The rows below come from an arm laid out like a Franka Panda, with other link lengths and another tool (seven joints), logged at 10 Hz.
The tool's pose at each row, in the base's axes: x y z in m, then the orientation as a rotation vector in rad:
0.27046 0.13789 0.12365 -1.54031 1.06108 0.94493
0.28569 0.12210 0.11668 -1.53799 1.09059 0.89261
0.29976 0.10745 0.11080 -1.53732 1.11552 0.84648
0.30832 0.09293 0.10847 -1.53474 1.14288 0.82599
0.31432 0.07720 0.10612 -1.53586 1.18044 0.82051
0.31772 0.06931 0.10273 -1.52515 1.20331 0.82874
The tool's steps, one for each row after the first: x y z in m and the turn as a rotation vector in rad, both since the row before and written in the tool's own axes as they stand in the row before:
0.01390 -0.01057 -0.01499 0.03362 0.03623 -0.00775
0.01290 -0.01028 -0.01323 0.02802 0.03258 -0.00748
0.00832 -0.00649 -0.01335 0.01487 0.02302 0.00795
0.00809 -0.00427 -0.01433 0.00391 0.02508 0.02151
0.00632 -0.00197 -0.00644 0.00384 0.00484 0.02155

